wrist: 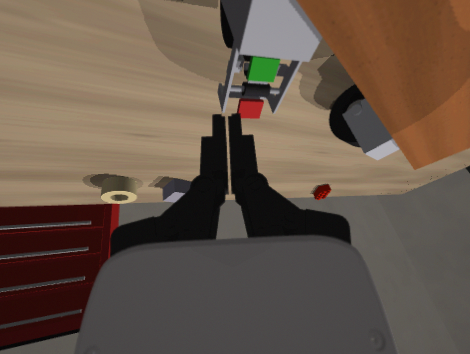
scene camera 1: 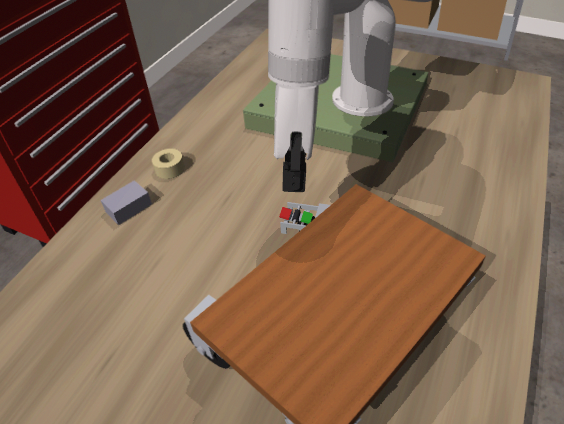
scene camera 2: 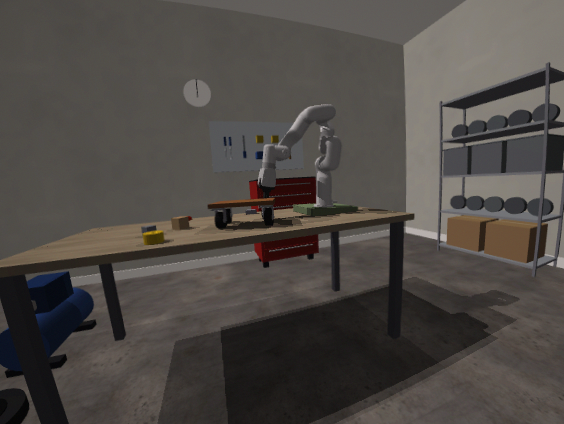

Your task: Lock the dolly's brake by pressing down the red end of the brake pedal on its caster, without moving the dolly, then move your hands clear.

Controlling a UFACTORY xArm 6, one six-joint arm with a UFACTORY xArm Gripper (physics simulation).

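Seen in the pictures: gripper, fingertip midpoint: [wrist: 227, 130] [scene camera 1: 293, 188]; arm's base, link origin: [scene camera 1: 362, 100] [scene camera 2: 323, 206].
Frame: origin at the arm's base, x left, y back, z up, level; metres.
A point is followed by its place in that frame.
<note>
The dolly [scene camera 1: 345, 300] @(x 0.075, y -0.549, z 0.086 m) [scene camera 2: 240, 203] @(x 0.163, y -0.575, z 0.082 m) [wrist: 430, 55] @(x 0.032, y -0.456, z 0.086 m) has an orange-brown wooden deck and stands on the table on its casters. A light grey caster bracket [scene camera 1: 322, 208] @(x 0.008, y -0.385, z 0.057 m) [wrist: 277, 30] @(x 0.016, y -0.391, z 0.057 m) sticks out from under the deck corner nearest the arm. On it sit the pedal's red end [scene camera 1: 285, 213] @(x -0.042, y -0.402, z 0.051 m) [wrist: 250, 108] @(x -0.041, y -0.399, z 0.051 m), pointing outward, and its green end [scene camera 1: 307, 217] @(x -0.010, y -0.399, z 0.049 m) [wrist: 264, 69] @(x -0.011, y -0.398, z 0.049 m), closer to the deck. The pedal's exact tilt is hard to tell. My black gripper [scene camera 1: 294, 190] @(x -0.037, y -0.375, z 0.077 m) [wrist: 227, 130] @(x -0.037, y -0.375, z 0.077 m) is shut and empty. In scene camera 1 it appears above the pedal, apart from it.
A tan tape roll [scene camera 1: 167, 173] @(x -0.311, y -0.286, z -0.025 m) [wrist: 111, 186] @(x -0.295, y -0.252, z -0.019 m) and a grey block [scene camera 1: 126, 204] @(x -0.332, y -0.393, z -0.009 m) [wrist: 175, 190] @(x -0.311, y -0.357, z -0.013 m) lie near the red cabinet [scene camera 1: 75, 120] [wrist: 40, 265]. A brown block [scene camera 2: 179, 223] @(x -0.051, y -0.843, z -0.005 m) and yellow roll [scene camera 2: 153, 238] @(x 0.202, y -0.933, z -0.016 m) lie beyond the dolly. The arm stands on a green base [scene camera 1: 320, 135] @(x -0.060, y -0.121, z -0.014 m).
</note>
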